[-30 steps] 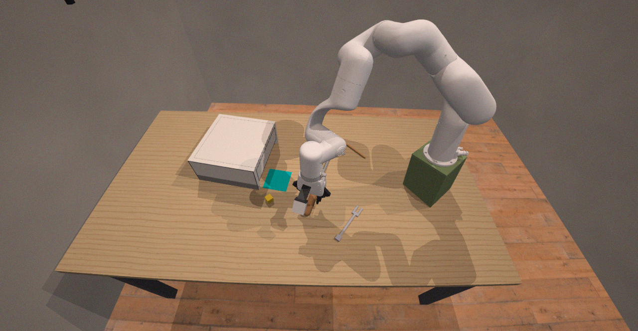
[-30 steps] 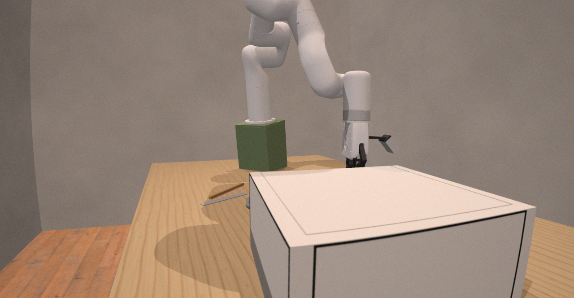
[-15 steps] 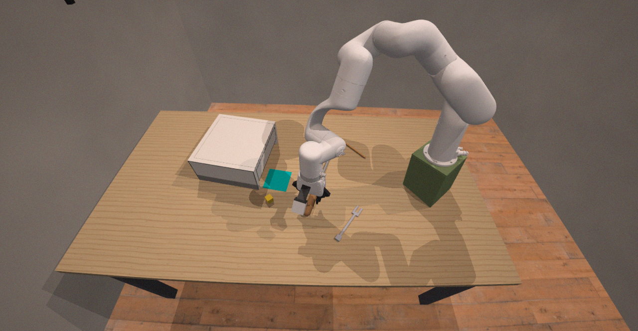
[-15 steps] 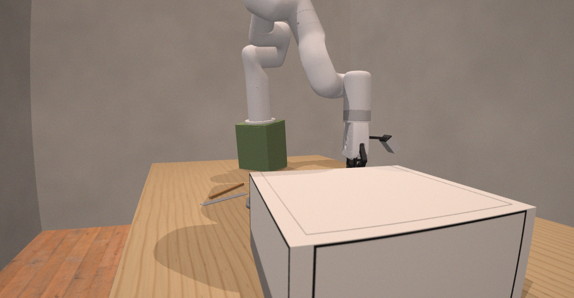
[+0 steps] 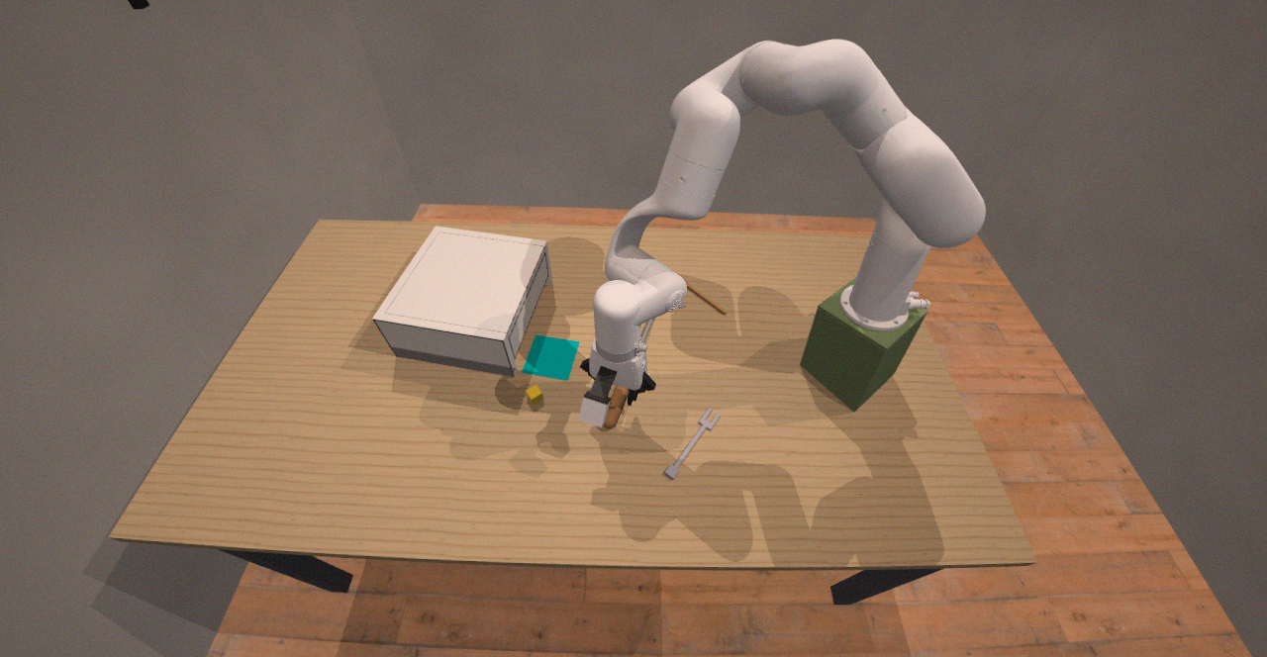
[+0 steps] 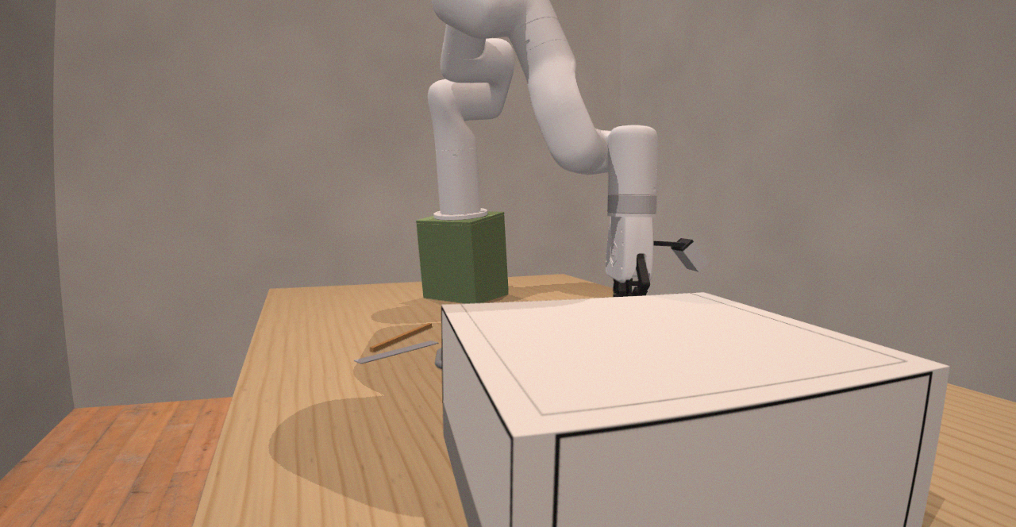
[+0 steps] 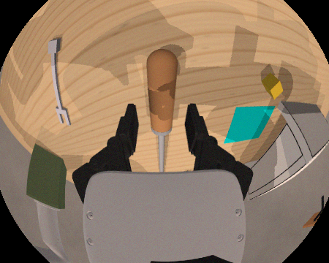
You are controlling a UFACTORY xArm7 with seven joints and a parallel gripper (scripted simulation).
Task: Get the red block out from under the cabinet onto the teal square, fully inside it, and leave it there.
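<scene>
Now: hand 160 mm past the thin wooden stick, 330 mm to the left of it and 60 mm above it. From my hand the other things lie so: hook tool (10 mm ahead, 130 mm to the right, 50 mm below); grey fork (160 mm behind, 70 mm to the left, 60 mm below); small yellow cube (170 mm ahead, 50 mm below).
</scene>
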